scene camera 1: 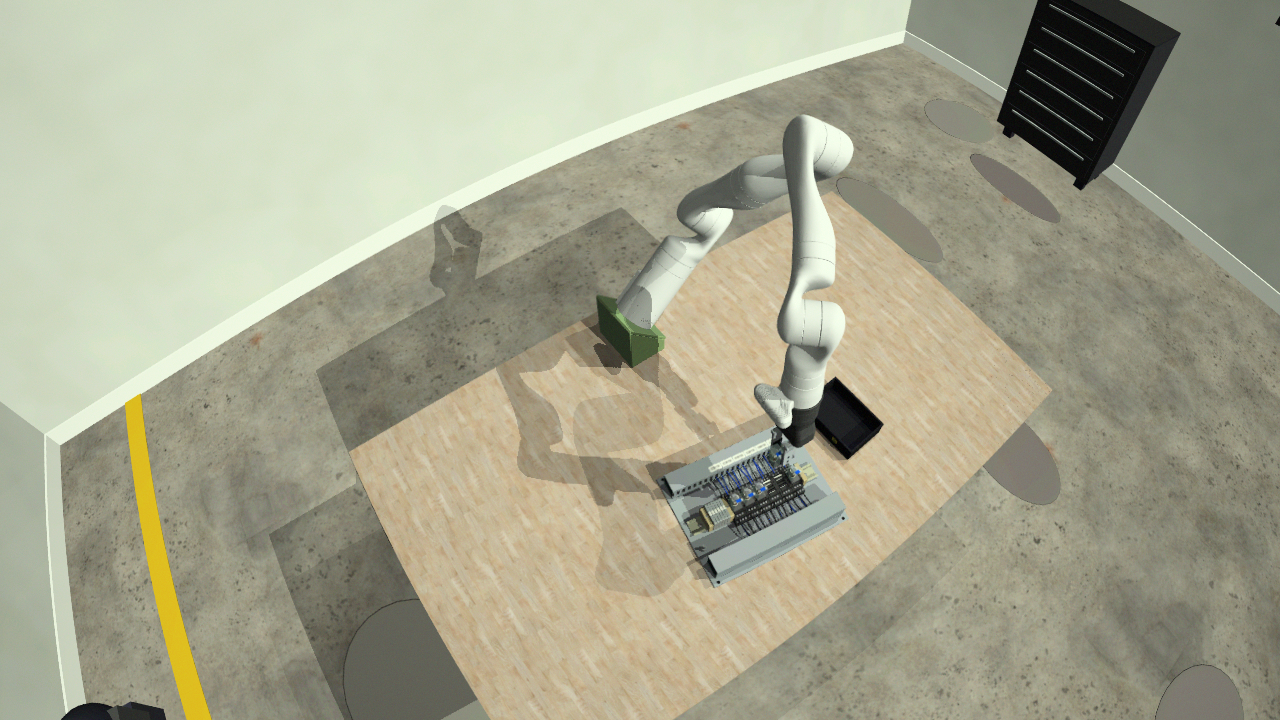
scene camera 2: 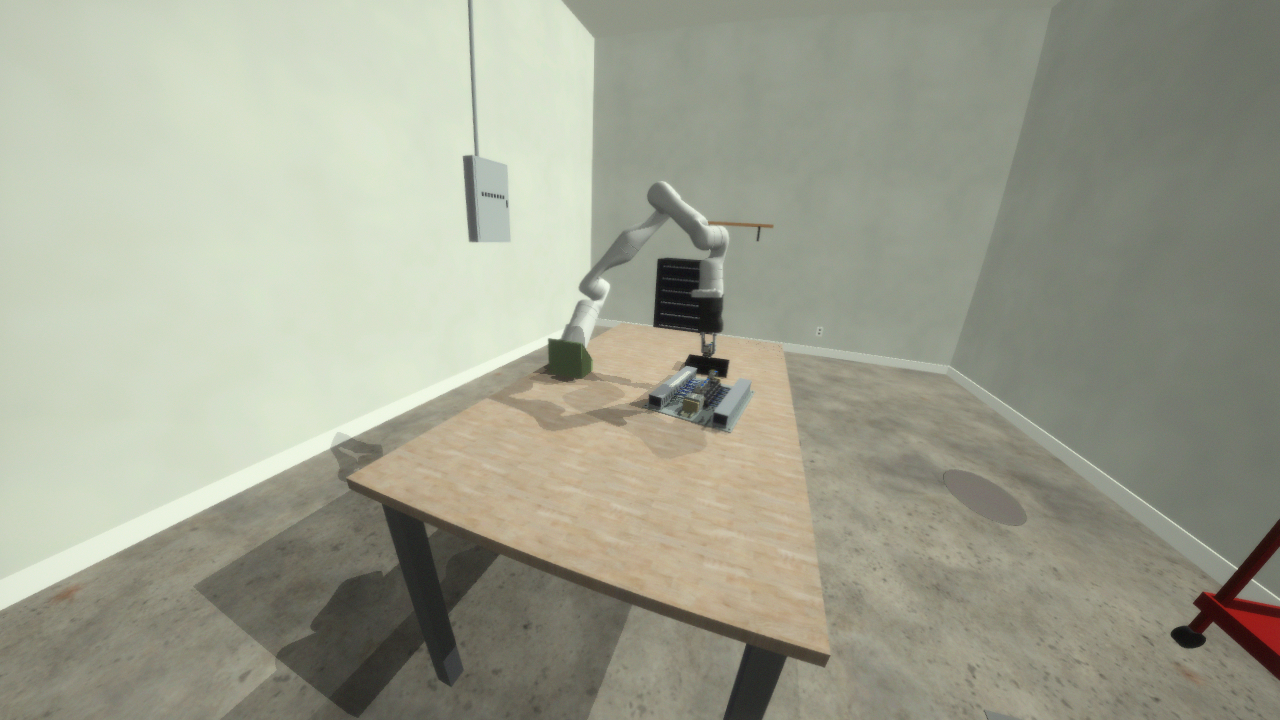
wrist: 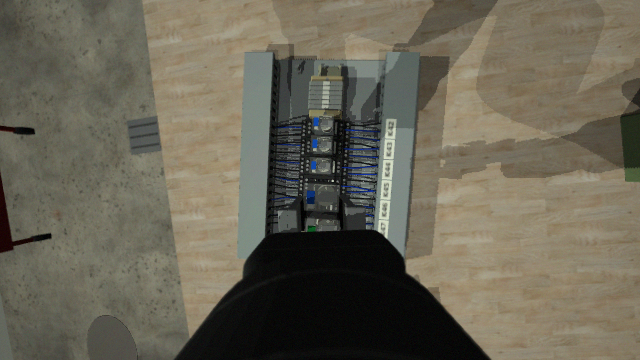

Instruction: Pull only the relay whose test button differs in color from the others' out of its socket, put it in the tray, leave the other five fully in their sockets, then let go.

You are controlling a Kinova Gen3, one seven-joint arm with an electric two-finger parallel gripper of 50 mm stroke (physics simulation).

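Seen in the pictures: gripper, between the fingertips: [scene camera 1: 780,456] [scene camera 2: 708,352] [wrist: 321,207]; arm's base, origin of its link: [scene camera 1: 634,316] [scene camera 2: 572,350].
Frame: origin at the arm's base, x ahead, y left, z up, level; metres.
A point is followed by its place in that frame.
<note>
My gripper [scene camera 1: 783,446] @[x 0.485, y 0.030, z 0.065 m] [scene camera 2: 708,345] @[x 0.485, y 0.030, z 0.065 m] [wrist: 321,207] @[x 0.485, y 0.030, z 0.065 m] is shut above the relay panel [scene camera 1: 776,540] @[x 0.600, y -0.044, z -0.036 m] [scene camera 2: 733,402] @[x 0.593, y -0.087, z -0.035 m] [wrist: 257,150] @[x 0.583, y -0.038, z -0.035 m]. In the wrist view, the green-button relay [wrist: 312,229] @[x 0.490, y 0.041, z 0.097 m] and a blue-button relay [wrist: 311,197] @[x 0.489, y 0.016, z 0.097 m] beside it both sit between the fingers. Both look larger than the seated relays, raised off the panel; the green one is partly hidden by the gripper body. Behind them an empty socket [wrist: 320,180] @[x 0.485, y 0.007, z 0.062 m] shows. Three blue-button relays [wrist: 322,124] @[x 0.486, y -0.061, z -0.010 m] [wrist: 321,145] @[x 0.489, y -0.035, z -0.010 m] [wrist: 320,165] @[x 0.492, y -0.010, z -0.010 m] sit in their sockets. The sixth relay is hidden in the wrist view. The black tray [scene camera 1: 864,439] @[x 0.527, y 0.259, z -0.043 m] [scene camera 2: 718,367] @[x 0.500, y 0.212, z -0.043 m] stands beside the panel.
Two grey wire ducts flank the relay row; the right one in the wrist view bears labels [wrist: 388,170] @[x 0.403, y 0.002, z -0.035 m]. A terminal block [wrist: 326,95] @[x 0.479, y -0.104, z -0.031 m] stands at the row's end. The green arm base [scene camera 1: 631,344] @[x 0.069, y -0.049, z 0.008 m] [scene camera 2: 569,359] @[x 0.024, y -0.056, z -0.013 m] is at the table's edge. A black drawer cabinet [scene camera 1: 1078,85] stands beyond the table.
</note>
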